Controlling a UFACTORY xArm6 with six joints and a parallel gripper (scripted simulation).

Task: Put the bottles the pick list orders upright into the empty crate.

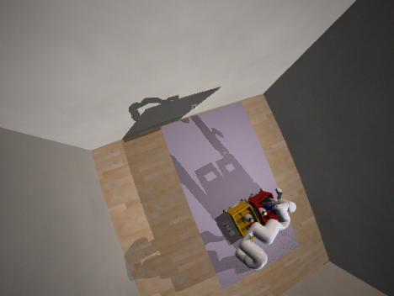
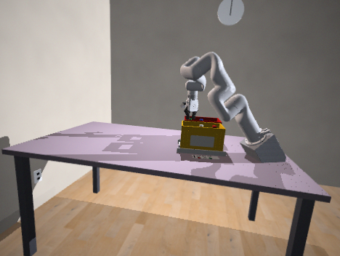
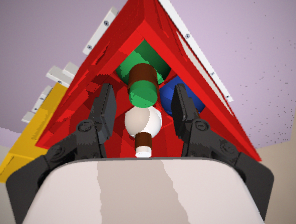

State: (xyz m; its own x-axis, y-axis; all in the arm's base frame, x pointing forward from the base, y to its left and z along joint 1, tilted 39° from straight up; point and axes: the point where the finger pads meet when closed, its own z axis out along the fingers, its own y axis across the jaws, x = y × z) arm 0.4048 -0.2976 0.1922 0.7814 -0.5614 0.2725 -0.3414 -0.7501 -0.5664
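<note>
My hand is 8 cm above the green-label bottle. Round my hand: red crate 10 cm behind, 1 cm to the left, 9 cm below; blue-label bottle 8 cm behind, 3 cm to the right, 8 cm below; white bottle 15 cm behind, 19 cm to the left, 8 cm below.
</note>
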